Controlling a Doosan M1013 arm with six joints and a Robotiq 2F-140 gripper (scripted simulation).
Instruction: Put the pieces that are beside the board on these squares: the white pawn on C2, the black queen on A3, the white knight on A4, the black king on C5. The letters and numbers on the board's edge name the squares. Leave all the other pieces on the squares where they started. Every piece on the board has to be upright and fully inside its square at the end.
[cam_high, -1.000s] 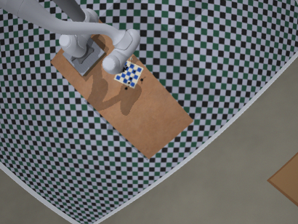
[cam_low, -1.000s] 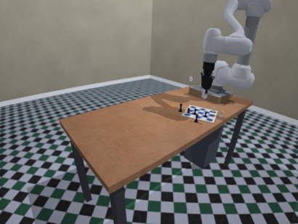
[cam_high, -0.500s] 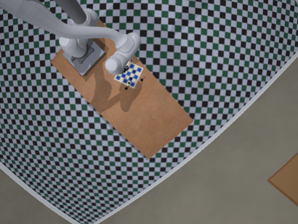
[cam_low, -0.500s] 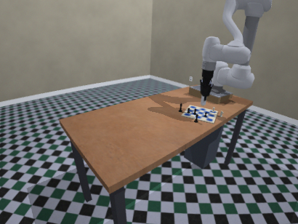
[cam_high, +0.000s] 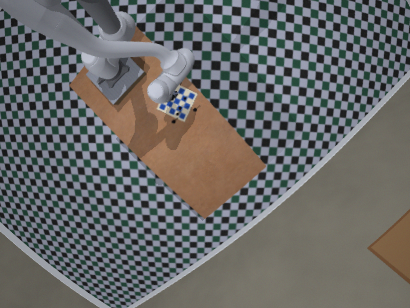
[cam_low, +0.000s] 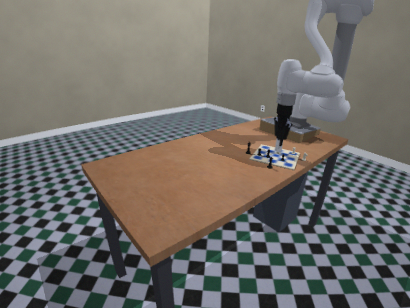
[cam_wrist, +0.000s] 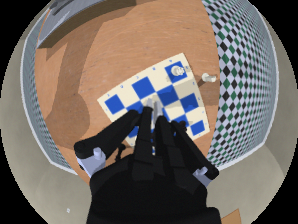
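Now: hand 3 cm above the small white piece. The rest, counted from my hand: black chess piece: 12 cm ahead, 10 cm to the right, 2 cm below; then blue-and-white chessboard: 5 cm below, 4 cm ahead, 1 cm to the left; then white knight: 13 cm to the left, 5 cm behind, 3 cm below.
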